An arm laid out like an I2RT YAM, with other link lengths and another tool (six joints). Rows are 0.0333 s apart.
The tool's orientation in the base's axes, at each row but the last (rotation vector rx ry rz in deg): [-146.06 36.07 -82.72]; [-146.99 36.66 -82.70]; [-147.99 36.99 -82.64]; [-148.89 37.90 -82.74]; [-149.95 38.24 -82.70]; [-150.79 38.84 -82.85]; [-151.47 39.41 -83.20]
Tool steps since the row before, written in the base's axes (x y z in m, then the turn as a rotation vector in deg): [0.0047 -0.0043 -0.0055 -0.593 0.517 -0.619]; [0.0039 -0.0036 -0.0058 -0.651 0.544 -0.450]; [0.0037 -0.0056 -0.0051 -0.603 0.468 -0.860]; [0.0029 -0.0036 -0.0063 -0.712 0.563 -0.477]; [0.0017 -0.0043 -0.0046 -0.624 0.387 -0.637]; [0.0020 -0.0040 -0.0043 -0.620 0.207 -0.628]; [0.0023 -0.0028 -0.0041 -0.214 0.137 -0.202]
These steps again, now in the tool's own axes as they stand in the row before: [-0.0004 0.0043 0.0072 -0.973 -0.096 -0.215]; [-0.0013 0.0039 0.0067 -0.878 -0.156 -0.357]; [0.0000 0.0054 0.0064 -1.146 0.021 -0.087]; [-0.0021 0.0041 0.0063 -0.934 -0.139 -0.398]; [-0.0011 0.0046 0.0045 -0.948 0.033 -0.213]; [-0.0008 0.0040 0.0046 -0.866 0.192 -0.188]; [-0.0011 0.0027 0.0046 -0.314 0.004 -0.084]
